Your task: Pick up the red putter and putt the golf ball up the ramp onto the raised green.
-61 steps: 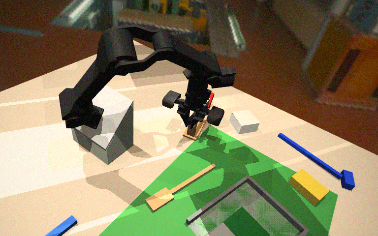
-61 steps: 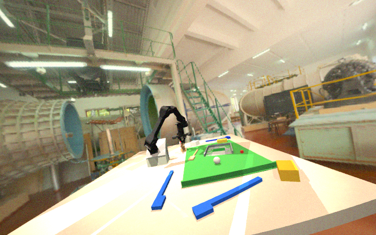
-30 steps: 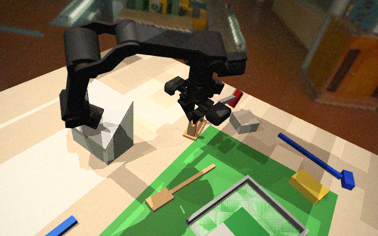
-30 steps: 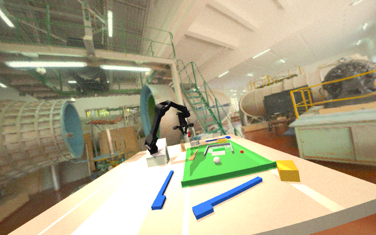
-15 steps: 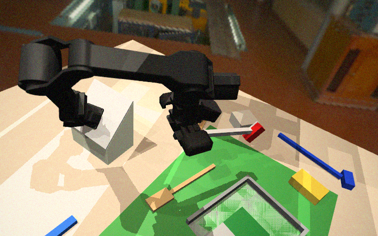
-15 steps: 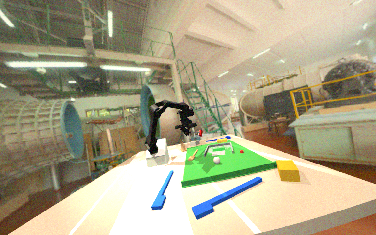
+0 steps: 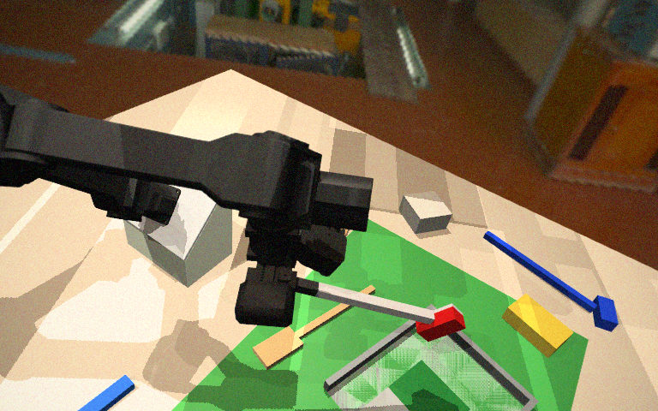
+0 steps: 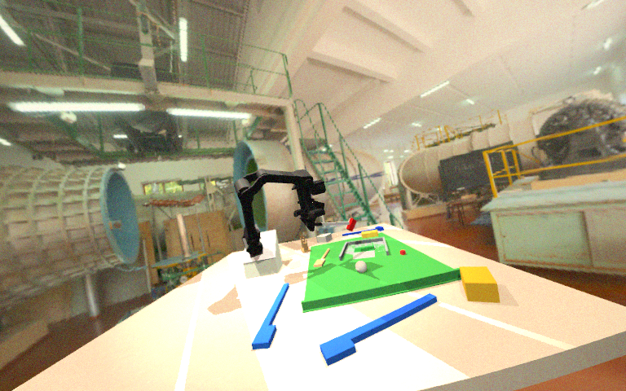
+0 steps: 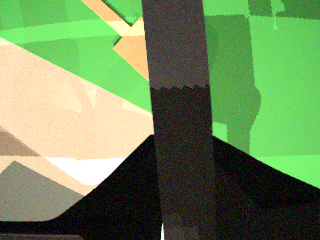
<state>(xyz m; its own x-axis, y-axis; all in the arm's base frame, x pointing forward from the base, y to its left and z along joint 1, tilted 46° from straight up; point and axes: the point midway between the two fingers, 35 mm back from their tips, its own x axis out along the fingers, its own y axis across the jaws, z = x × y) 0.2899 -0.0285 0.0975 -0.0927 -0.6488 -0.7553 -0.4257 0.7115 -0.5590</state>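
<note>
Now: the putter 11 cm ahead of my gripper tip and 6 cm to the left of it. The rest, counted from my gripper tip: white golf ball: 17 cm to the right, 14 cm below, 14 cm ahead; tan stand: 34 cm to the left, 13 cm below, 5 cm behind; green mat: 19 cm ahead, 16 cm below, 1 cm to the left.
</note>
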